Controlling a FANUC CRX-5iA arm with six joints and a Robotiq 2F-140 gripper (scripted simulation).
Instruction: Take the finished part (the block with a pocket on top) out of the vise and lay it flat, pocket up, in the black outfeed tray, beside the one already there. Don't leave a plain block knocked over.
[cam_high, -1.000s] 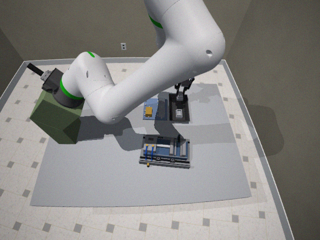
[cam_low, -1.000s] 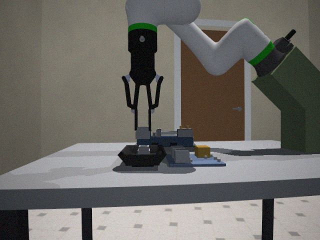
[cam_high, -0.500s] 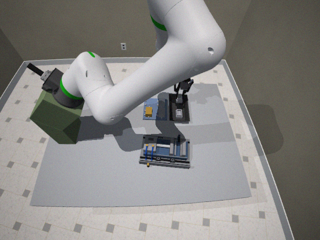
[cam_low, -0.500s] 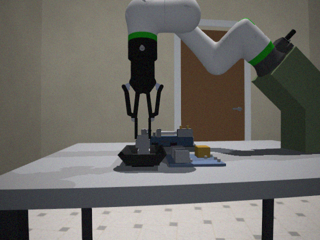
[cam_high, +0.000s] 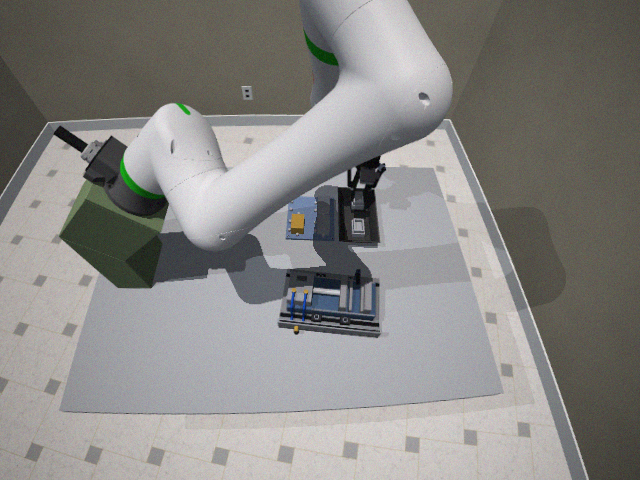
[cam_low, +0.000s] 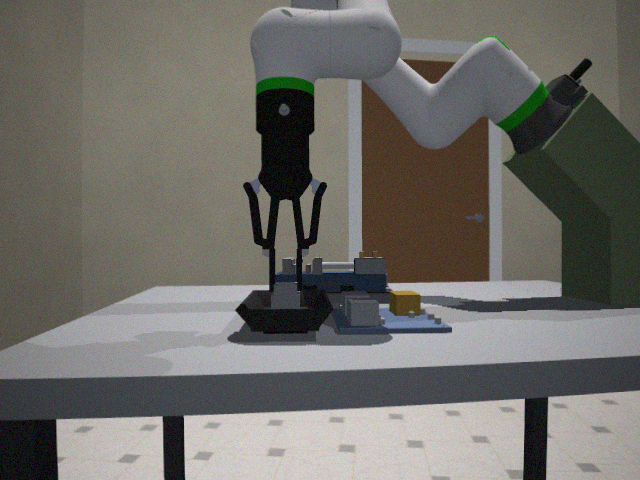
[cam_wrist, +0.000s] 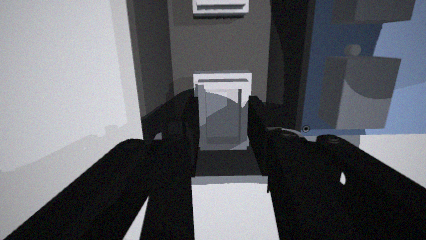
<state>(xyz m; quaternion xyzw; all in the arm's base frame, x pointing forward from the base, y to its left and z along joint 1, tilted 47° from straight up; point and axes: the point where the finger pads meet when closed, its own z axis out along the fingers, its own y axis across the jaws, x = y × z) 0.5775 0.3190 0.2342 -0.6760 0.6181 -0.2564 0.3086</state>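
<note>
Now: the plain grey block 120 mm behind my hand, 70 mm below it and 30 mm to the right of it. The rest, counted from my hand: yellow block (190 mm behind, 130 mm to the right, 70 mm below); then blue fixture plate (160 mm behind, 90 mm below, 80 mm to the right).
</note>
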